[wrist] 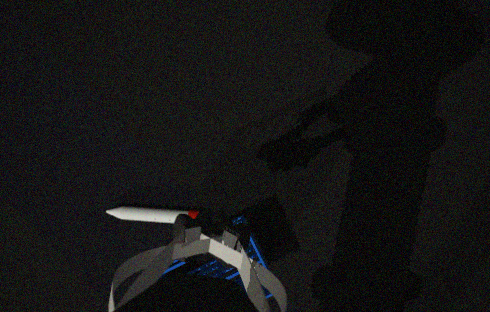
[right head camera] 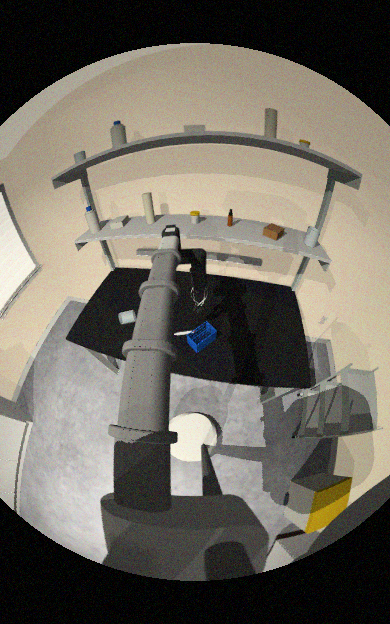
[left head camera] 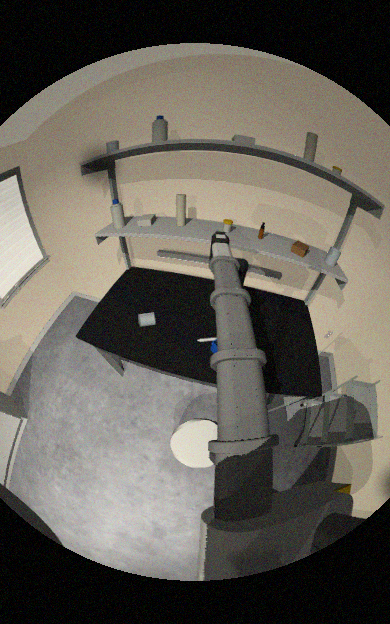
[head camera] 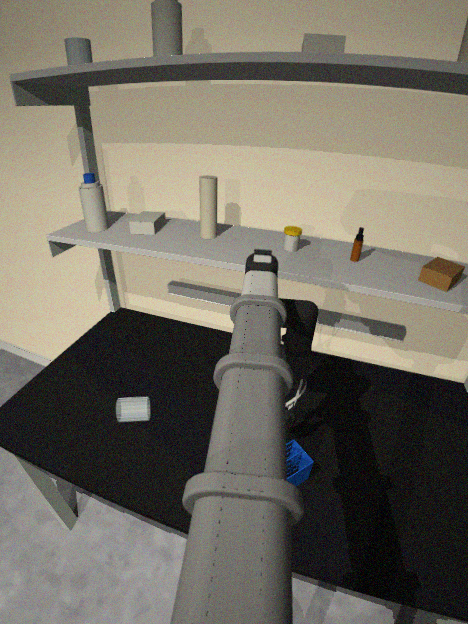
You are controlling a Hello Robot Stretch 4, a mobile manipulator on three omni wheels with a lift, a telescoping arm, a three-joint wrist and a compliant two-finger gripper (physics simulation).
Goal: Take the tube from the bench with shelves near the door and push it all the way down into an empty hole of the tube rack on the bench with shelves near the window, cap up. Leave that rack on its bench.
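Frame: origin at the robot's base, x ahead, y left, z up, level; metres.
Where they show: gripper, fingertip midpoint: [wrist: 213, 227] [right head camera: 198, 311]; robot's base, link origin: [right head camera: 190, 435] [left head camera: 196, 441].
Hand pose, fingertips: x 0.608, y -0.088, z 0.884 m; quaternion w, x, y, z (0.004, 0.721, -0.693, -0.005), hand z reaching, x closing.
Each offset is from my fingertips to the top centre of the thing. Level surfaces: height alone.
The white tube {0.032 m back, 0.079 m left, 0.129 m down} [left head camera: 206, 340] [right head camera: 183, 333] [wrist: 150, 215] lies on its side on the black bench top {0.150 m down} [head camera: 166, 352] [right head camera: 280, 340], on the left of the blue rack. Its red cap points toward the rack; whether they touch is unclear. The arm hides the tube in the head view. The blue tube rack {0.080 m back, 0.009 m right, 0.065 m down} [head camera: 300, 463] [left head camera: 214, 347] [right head camera: 201, 336] [wrist: 257, 252] stands on this bench, partly behind the arm in the head view and the fingers in the wrist view. My gripper [head camera: 289, 404] [right head camera: 200, 304] [wrist: 213, 227] is shut and empty, above the bench and behind the rack, apart from the tube.
A clear cylinder {0.067 m ahead, 0.431 m left, 0.080 m down} [head camera: 133, 408] [left head camera: 147, 319] [right head camera: 127, 317] lies left on the bench. The lower shelf {0.307 m up} [head camera: 241, 246] behind bears bottles, jars and boxes. A round white stool [left head camera: 194, 442] [right head camera: 194, 436] stands before the bench. A window [left head camera: 17, 235] is on the left.
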